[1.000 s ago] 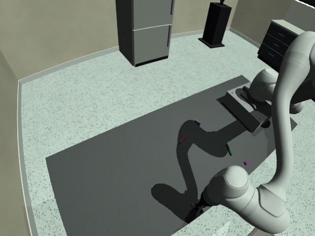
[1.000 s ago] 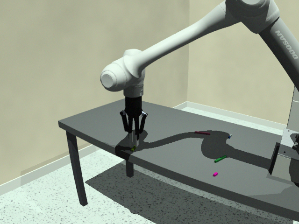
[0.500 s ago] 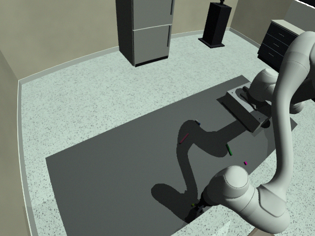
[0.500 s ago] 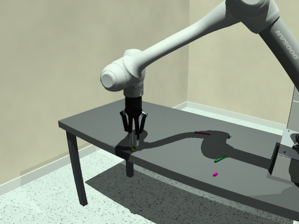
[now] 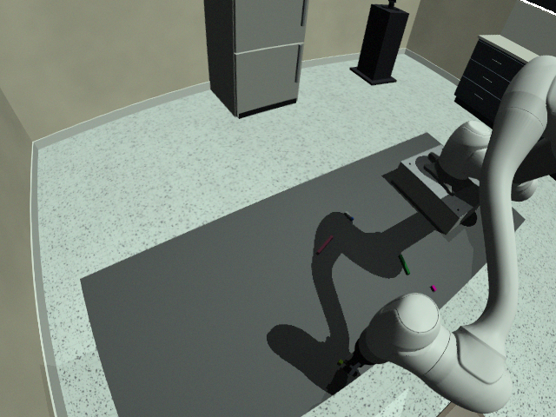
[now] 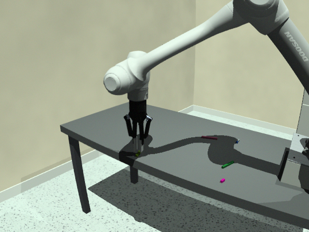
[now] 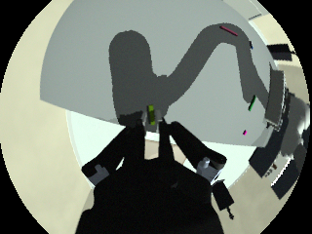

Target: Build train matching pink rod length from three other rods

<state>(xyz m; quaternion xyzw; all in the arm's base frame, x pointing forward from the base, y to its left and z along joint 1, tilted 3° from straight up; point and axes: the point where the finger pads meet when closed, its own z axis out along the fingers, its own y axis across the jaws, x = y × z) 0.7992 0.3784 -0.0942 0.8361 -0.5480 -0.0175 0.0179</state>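
Right now the lime rod is 5 cm below my hand. Round my hand: magenta rod 43 cm behind, 5 cm to the right, 5 cm below; pink rod 17 cm behind, 39 cm to the right, 5 cm below; green rod 38 cm behind, 18 cm to the right, 5 cm below.
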